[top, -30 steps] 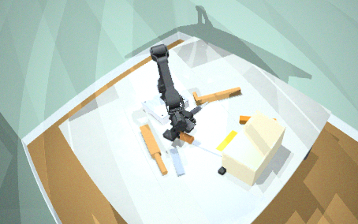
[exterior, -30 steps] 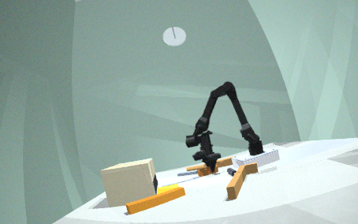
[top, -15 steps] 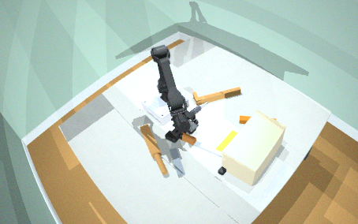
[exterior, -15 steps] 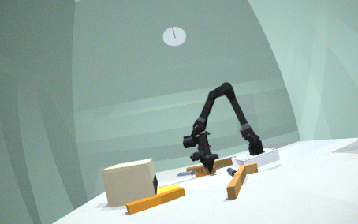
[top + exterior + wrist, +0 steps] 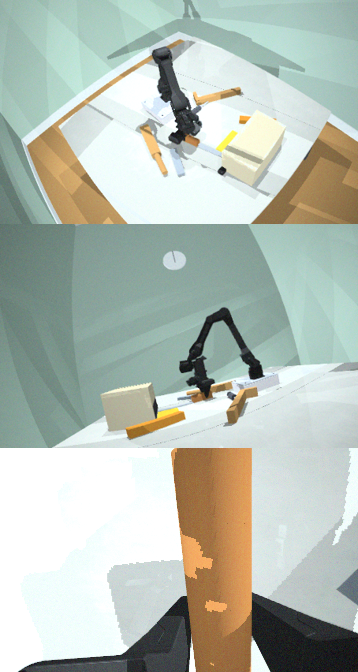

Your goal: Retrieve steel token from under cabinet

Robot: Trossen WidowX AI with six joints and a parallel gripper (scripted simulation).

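The grey flat bar is 12 cm to the right of my gripper tip and 9 cm ahead of it. The rest, counted from my gripper tip: orange paddle (17 cm to the right, 3 cm behind, 1 cm above); then orange bar (35 cm to the left, 19 cm ahead, 1 cm above).
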